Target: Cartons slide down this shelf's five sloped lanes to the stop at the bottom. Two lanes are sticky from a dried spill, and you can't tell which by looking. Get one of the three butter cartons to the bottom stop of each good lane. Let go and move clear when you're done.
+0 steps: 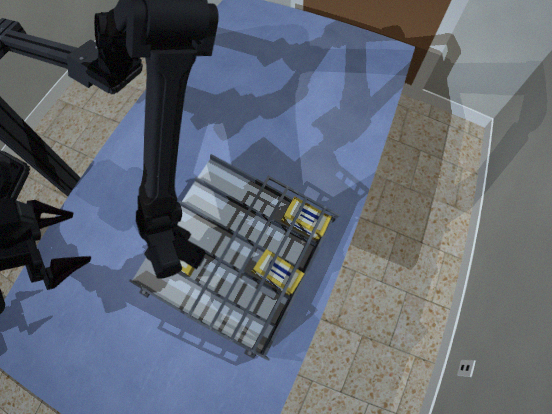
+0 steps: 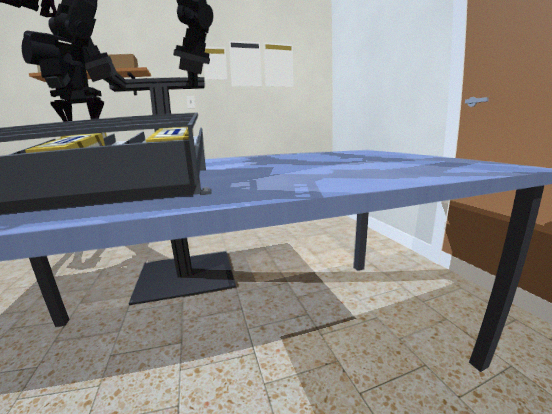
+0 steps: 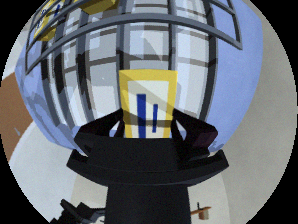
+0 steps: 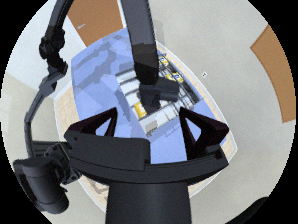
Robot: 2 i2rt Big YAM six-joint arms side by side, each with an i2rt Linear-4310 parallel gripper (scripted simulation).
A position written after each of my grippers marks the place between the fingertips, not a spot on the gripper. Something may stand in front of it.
I see my left gripper (image 2: 83, 130), my right gripper (image 1: 81, 236) and a butter carton (image 1: 309, 215).
My left gripper shows as well in image 3 (image 3: 147, 110). My right gripper is seen too in image 4 (image 4: 148, 110).
